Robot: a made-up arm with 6 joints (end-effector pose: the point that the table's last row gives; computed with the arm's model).
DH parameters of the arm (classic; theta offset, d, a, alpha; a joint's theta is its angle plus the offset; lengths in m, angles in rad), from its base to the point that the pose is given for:
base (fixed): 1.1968 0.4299 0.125 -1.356
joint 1: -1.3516 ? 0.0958 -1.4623
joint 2: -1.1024 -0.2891 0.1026 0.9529
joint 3: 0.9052 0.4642 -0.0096 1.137
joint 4: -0.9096 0.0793 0 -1.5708
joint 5: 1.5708 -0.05 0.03 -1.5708
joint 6: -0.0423 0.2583 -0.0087 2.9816
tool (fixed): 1.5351 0.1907 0 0
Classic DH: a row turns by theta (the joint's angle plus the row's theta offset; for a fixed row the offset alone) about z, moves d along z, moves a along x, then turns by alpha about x.
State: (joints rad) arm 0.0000 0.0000 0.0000 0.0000 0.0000 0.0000
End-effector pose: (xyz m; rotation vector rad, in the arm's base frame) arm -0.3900 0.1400 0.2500 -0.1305 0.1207 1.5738
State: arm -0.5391 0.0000 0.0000 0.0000 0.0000 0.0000
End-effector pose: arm -0.3399 0.2869 0.2178 0.1086 -0.4007 1.4263
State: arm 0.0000 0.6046 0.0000 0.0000 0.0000 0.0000
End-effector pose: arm -0.4816 0.2119 0.5127 0.4312 0.4696 1.4621
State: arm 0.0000 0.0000 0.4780 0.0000 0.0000 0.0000
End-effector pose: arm -0.4149 0.1519 0.2739 -0.0526 0.4859 1.2282
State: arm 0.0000 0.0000 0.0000 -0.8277 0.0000 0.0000
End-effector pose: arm -0.3900 0.1980 0.2579 0.5164 -0.5297 1.5105
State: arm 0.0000 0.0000 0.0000 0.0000 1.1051 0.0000
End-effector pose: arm -0.4636 0.1400 0.2707 0.7541 0.9741 1.4856
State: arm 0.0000 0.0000 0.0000 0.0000 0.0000 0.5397
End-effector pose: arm -0.3732 0.1409 0.2500 -0.0881 0.1423 1.0355
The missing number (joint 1, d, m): 0.0798
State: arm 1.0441 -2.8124 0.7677 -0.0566 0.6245 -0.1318
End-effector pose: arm 0.5219 0.2431 0.4023 -1.7518 -0.6026 2.0610
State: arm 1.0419 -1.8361 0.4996 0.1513 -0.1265 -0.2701
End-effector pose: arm 0.3178 -0.1222 0.3256 -2.2249 -0.1260 1.8965
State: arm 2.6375 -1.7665 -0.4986 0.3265 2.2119 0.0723
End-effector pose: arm 0.4102 -0.0190 0.5497 1.7000 -2.0186 -0.2298
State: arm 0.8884 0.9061 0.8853 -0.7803 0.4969 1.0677
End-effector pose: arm -0.4222 0.4133 0.6338 0.0232 1.3866 -1.0777
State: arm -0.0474 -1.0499 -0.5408 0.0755 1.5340 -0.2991
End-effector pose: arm 0.0187 -0.0322 0.0424 -0.3717 0.7797 2.0910
